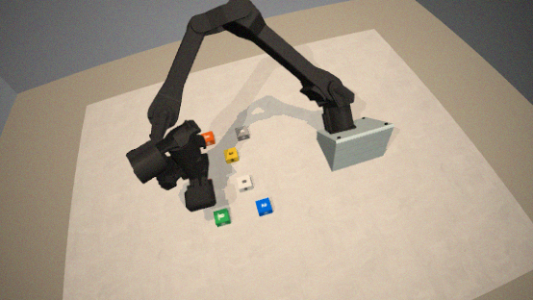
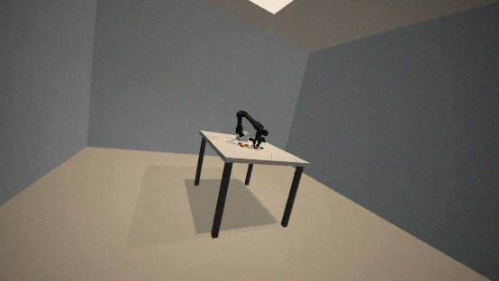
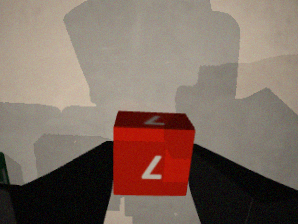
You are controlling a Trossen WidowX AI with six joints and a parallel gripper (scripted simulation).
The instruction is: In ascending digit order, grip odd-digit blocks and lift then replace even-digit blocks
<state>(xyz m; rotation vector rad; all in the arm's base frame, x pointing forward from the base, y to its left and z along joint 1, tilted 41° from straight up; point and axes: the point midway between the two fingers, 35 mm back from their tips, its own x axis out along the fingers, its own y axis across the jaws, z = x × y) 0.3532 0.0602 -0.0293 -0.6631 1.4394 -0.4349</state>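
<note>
Right now the red block is right at my gripper tip. From my gripper tip the other things lie so: white block 10 cm behind, 1 cm to the left; yellow block 8 cm to the right, 7 cm behind; green block 9 cm to the left, 3 cm behind.
</note>
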